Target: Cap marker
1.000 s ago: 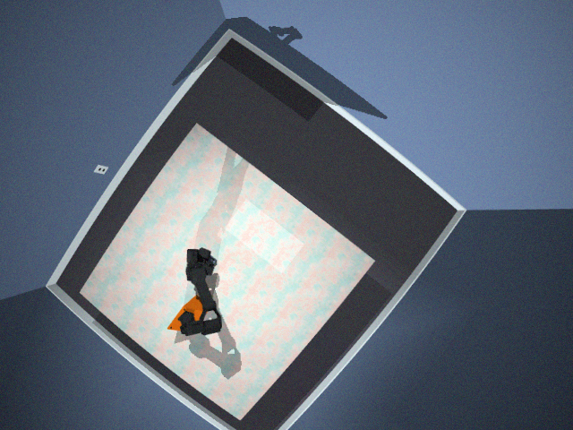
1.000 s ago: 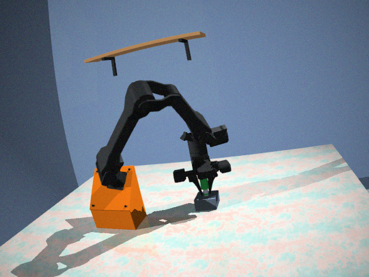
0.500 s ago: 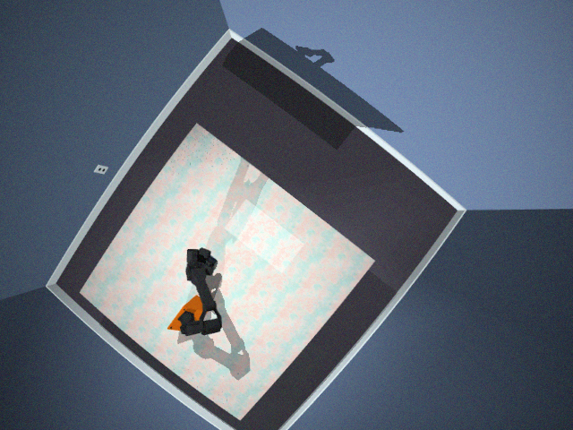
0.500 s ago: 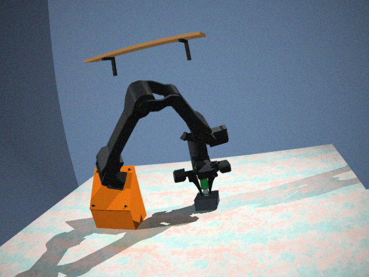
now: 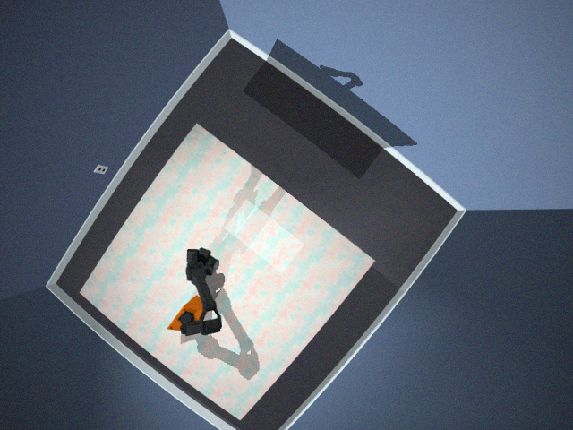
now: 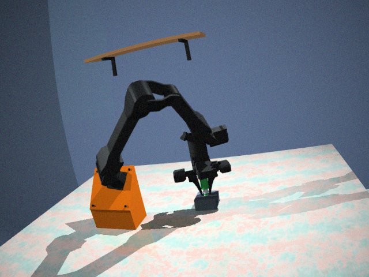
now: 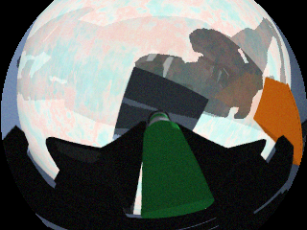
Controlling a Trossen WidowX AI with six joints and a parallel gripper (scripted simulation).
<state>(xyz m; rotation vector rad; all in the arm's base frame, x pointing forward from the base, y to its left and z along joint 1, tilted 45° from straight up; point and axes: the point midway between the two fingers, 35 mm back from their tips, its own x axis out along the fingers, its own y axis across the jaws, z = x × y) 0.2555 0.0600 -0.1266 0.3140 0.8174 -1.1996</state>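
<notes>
Right now my gripper tip is 5 cm below the green cap. From my gripper tip the other things lie so: grey holder block 2 cm below, 1 cm to the right.
</notes>
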